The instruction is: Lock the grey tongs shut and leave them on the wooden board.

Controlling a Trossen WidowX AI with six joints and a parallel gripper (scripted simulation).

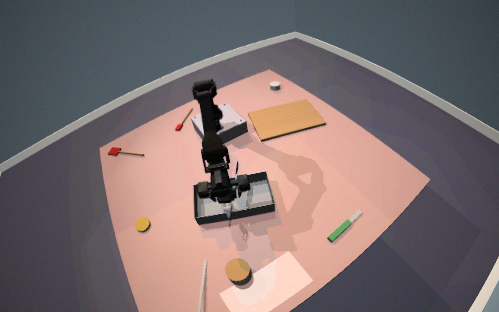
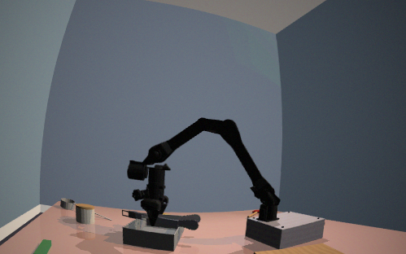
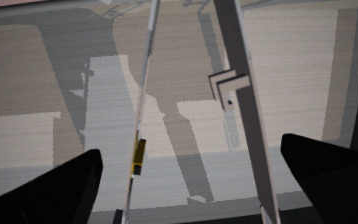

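Right now the roasting tin is 2 cm to the left of my gripper tip and 2 cm below it. Round my gripper tip: cork-lidded jar: 25 cm ahead, 15 cm to the right, 1 cm below; then yellow disc: 34 cm to the right, 17 cm behind, 4 cm below; then wooden board: 54 cm to the left, 21 cm behind, 4 cm below.
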